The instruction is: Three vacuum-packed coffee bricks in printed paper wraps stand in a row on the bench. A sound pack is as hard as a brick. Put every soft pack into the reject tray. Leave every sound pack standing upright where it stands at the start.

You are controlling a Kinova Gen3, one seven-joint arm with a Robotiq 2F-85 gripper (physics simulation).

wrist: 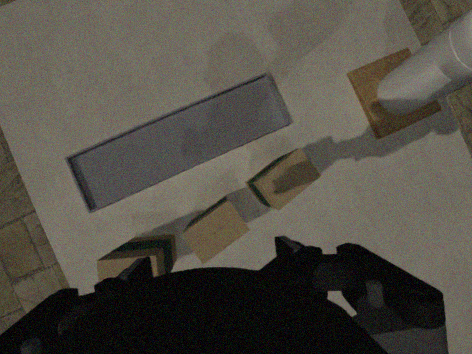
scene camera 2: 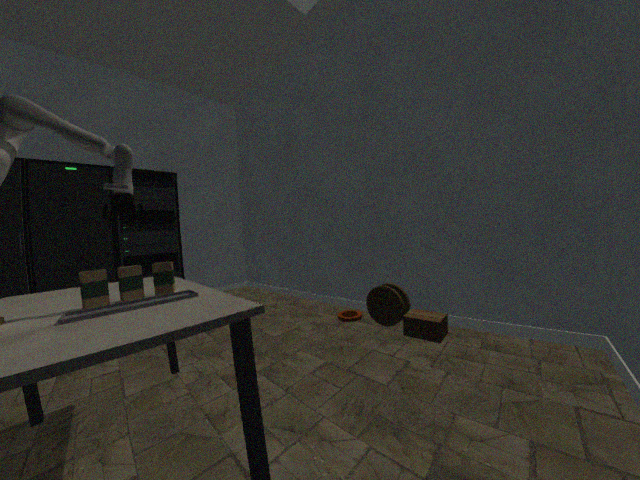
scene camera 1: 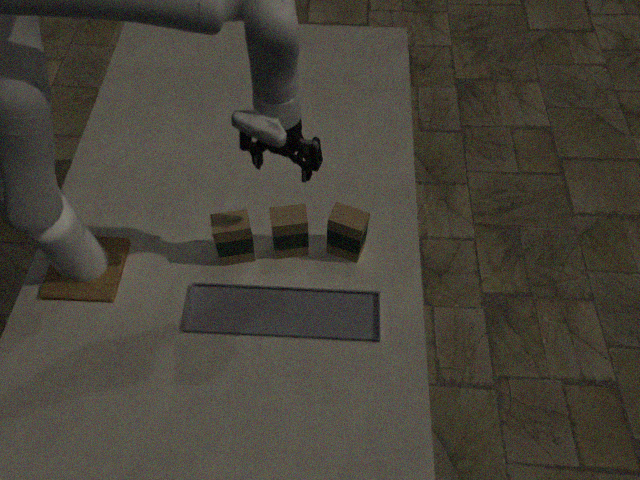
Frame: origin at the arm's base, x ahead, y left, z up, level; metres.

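Where they show: gripper, between the fingertips: [wrist: 215, 261] [scene camera 2: 125, 229] [scene camera 1: 282, 172]; arm's base, origin of its link: [wrist: 397, 94] [scene camera 1: 87, 263].
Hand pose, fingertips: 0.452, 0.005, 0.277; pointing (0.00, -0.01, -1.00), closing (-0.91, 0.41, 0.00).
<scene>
Each offset is from my fingertips to the top centre of the thing, as dx, dy, dz. Level surfaces: height alone.
Three tan packs with dark green bands stand upright in a row: the left pack {-0.120, +0.002, -0.155} [scene camera 1: 232, 236] [scene camera 2: 94, 290] [wrist: 290, 180], the middle pack {+0.005, +0.009, -0.155} [scene camera 1: 289, 231] [scene camera 2: 130, 284] [wrist: 216, 232] and the right pack {+0.133, -0.003, -0.155} [scene camera 1: 347, 232] [scene camera 2: 163, 279] [wrist: 112, 266], which is turned at an angle. Which are soft cannot be told by sight. The grey reject tray {-0.018, -0.153, -0.281} [scene camera 1: 281, 312] [wrist: 180, 142] lies beside the row, with no pack in it. My gripper [scene camera 1: 282, 172] [scene camera 2: 123, 212] [wrist: 215, 261] is open and empty, well above the bench. In the wrist view a finger partly hides the right pack.
The arm's base stands on a wooden plate [scene camera 1: 119, 258] [wrist: 367, 90] at the left of the bench {dz -0.296} [scene camera 1: 258, 413] [scene camera 2: 129, 338]. Dark cabinets [scene camera 2: 67, 222] stand behind the bench. An orange ring [scene camera 2: 349, 318], a round wheel [scene camera 2: 385, 305] and a brown box [scene camera 2: 425, 326] are on the floor.
</scene>
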